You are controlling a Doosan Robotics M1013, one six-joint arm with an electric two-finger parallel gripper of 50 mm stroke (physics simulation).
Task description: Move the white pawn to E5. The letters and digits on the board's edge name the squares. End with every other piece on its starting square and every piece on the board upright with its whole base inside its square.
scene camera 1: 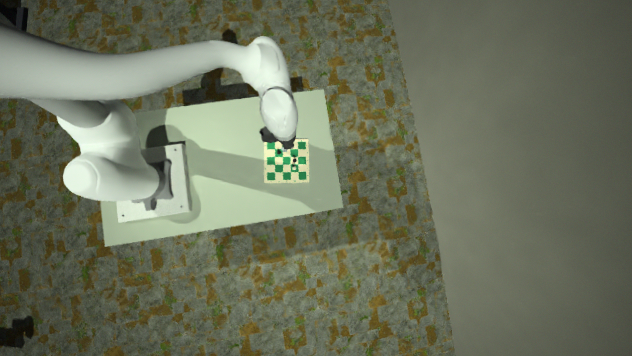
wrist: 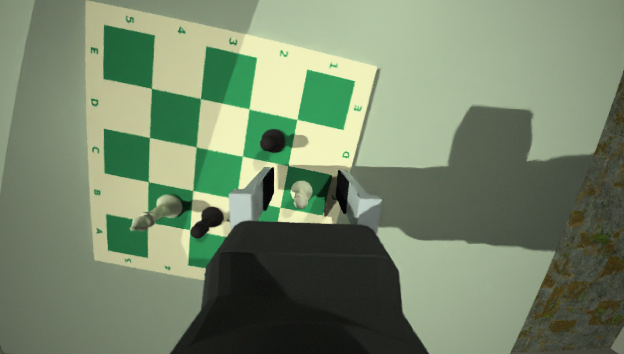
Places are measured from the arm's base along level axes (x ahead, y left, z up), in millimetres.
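Where they show: gripper, fingertip midpoint: (scene camera 1: 284, 145) (wrist: 305, 181); arm's base, origin of the base link: (scene camera 1: 152, 181).
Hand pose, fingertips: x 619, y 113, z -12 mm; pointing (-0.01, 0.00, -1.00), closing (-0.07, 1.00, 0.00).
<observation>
Each offset is from my fingertips to the top centre of the thing. "spot": to the spot under its first point.
The white pawn @[2 mm right, 11 mm ahead, 21 mm up] (wrist: 301, 192) stands upright on green square C1 of the chessboard @[74 mm right, 5 mm ahead, 11 mm down] (scene camera 1: 294, 177) (wrist: 175, 55); in the scene view the gripper and wrist hide it. My gripper (wrist: 305, 181) (scene camera 1: 285, 148) is open and empty. In the wrist view its two fingers appear on either side of the pawn, one towards C2 and one towards the board's edge, with gaps on both sides; their exact height is hard to tell. Square E5 @[spot: 143 mm right, 79 mm back, 11 mm down] (wrist: 129, 56) is a bare green corner square at the upper left in the wrist view.
A black piece @[29 mm right, 28 mm back, 21 mm up] (wrist: 273, 140) (scene camera 1: 279, 151) stands on D2, near the gripper. A taller white piece @[115 mm right, 38 mm ahead, 33 mm up] (wrist: 168, 206) (scene camera 1: 294, 168) stands on B4, and another black piece @[78 mm right, 44 mm ahead, 21 mm up] (wrist: 212, 216) (scene camera 1: 294, 160) stands on B3, left of the fingers in the wrist view.
</observation>
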